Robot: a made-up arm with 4 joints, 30 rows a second.
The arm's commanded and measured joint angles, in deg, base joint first. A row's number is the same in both.
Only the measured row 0 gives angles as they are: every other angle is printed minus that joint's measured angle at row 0.
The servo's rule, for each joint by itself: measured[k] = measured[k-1] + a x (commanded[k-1-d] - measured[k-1]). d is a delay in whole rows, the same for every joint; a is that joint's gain. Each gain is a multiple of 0.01, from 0.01 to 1. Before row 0 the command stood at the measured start. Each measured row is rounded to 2 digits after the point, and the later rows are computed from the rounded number. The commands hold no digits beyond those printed.
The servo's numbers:
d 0
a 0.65 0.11 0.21 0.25
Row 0, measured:
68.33, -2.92, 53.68, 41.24
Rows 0 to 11, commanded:
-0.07, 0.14, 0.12, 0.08
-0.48, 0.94, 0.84, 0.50
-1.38, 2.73, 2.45, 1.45
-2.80, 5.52, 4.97, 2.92
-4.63, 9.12, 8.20, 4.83
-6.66, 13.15, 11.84, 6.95
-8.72, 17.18, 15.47, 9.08
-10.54, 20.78, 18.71, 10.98
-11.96, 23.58, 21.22, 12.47
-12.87, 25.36, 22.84, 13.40
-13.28, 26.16, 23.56, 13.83
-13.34, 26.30, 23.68, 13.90
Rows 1 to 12, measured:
-0.05, 0.02, 0.03, 0.02
-0.33, 0.12, 0.20, 0.14
-1.01, 0.41, 0.67, 0.47
-2.17, 0.97, 1.57, 1.08
-3.77, 1.87, 2.96, 2.02
-5.65, 3.11, 4.82, 3.25
-7.65, 4.66, 7.06, 4.71
-9.53, 6.43, 9.51, 6.28
-11.11, 8.32, 11.97, 7.83
-12.25, 10.19, 14.25, 9.22
-12.92, 11.95, 16.21, 10.37
-13.19, 13.53, 17.78, 11.25

